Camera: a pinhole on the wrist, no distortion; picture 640 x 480 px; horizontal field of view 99.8 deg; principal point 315.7 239.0 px. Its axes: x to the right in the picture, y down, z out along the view. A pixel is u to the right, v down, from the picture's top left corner.
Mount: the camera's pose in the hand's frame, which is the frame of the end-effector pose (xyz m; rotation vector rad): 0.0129 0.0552 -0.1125 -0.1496 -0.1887 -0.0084
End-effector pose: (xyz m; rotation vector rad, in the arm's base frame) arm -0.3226 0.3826 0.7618 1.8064 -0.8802 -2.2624
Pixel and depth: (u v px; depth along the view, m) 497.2 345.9 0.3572
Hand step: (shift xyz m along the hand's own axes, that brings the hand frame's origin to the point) 0.1859 0.2499 0.2586
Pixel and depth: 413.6 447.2 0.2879
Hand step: 0.0670 0.3186 0.1539
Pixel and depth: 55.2 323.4 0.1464
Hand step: -0.1524 0.1215 -0.0036
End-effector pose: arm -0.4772 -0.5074 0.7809 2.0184 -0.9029 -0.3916
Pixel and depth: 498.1 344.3 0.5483
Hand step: 0.2801 0.3509 0.4580
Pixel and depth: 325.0 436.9 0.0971
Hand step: -0.0003 0.1402 -0.0281
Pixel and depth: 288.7 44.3 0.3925
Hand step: -0.1052 -0.1670 0.3031
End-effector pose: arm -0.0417 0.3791 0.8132 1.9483 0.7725 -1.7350
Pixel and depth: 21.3 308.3 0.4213
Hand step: -0.5153 0.2225 0.1944
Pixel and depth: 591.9 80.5 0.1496
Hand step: 0.1337 -0.0087 0.0745
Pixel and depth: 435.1 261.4 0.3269
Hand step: 0.0949 0.1316 0.2281
